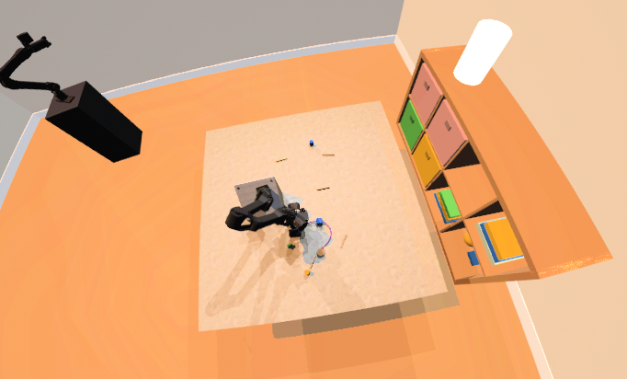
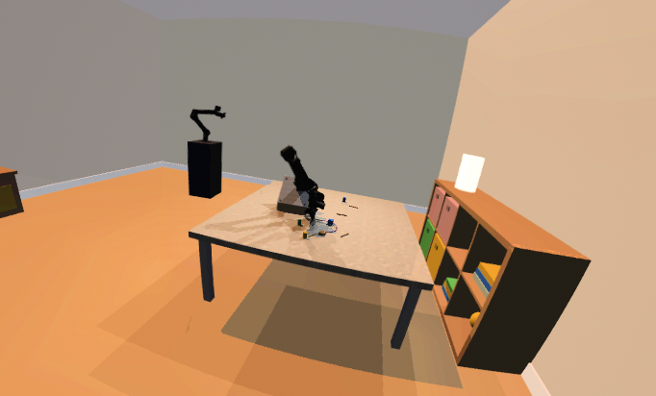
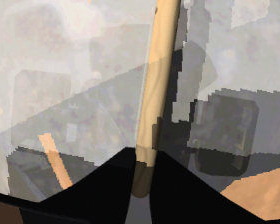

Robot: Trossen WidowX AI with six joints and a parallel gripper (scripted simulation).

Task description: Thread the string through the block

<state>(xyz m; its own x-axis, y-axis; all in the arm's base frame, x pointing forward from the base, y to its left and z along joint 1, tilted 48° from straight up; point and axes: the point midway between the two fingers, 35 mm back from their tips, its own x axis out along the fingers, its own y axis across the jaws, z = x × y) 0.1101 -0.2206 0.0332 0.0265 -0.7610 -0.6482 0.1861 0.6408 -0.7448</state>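
The thin wooden stick lies 4 cm ahead of my gripper tip, 1 cm to the right of it and 1 cm above it. The rest, counted from my gripper tip: green piece 11 cm to the right, 7 cm behind, 2 cm above; then round wooden button 19 cm to the right, 8 cm ahead, 1 cm above; then blue block 12 cm ahead, 2 cm to the right, 2 cm above.
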